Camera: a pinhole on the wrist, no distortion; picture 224 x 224 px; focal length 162.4 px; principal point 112.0 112.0 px. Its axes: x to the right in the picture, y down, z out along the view. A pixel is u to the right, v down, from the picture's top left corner.
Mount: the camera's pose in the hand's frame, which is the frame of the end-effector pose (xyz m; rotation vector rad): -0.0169 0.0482 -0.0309 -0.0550 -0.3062 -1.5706
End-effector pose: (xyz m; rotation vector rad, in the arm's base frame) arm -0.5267 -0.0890 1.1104 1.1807 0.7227 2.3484
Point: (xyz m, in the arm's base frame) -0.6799 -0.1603 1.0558
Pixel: behind the camera
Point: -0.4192 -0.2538 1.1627
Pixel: 29 10
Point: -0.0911 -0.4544 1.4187
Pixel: 38 63
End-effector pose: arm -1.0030 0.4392 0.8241 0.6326 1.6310 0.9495
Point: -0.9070 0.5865 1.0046
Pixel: outside the picture
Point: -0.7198 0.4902 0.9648
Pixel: 110 91
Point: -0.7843 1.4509 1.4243
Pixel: outside the picture
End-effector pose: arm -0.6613 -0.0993 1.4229 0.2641 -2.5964 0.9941
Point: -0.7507 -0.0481 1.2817
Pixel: 19 190
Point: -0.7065 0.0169 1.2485
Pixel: outside the picture
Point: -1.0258 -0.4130 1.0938
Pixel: 142 217
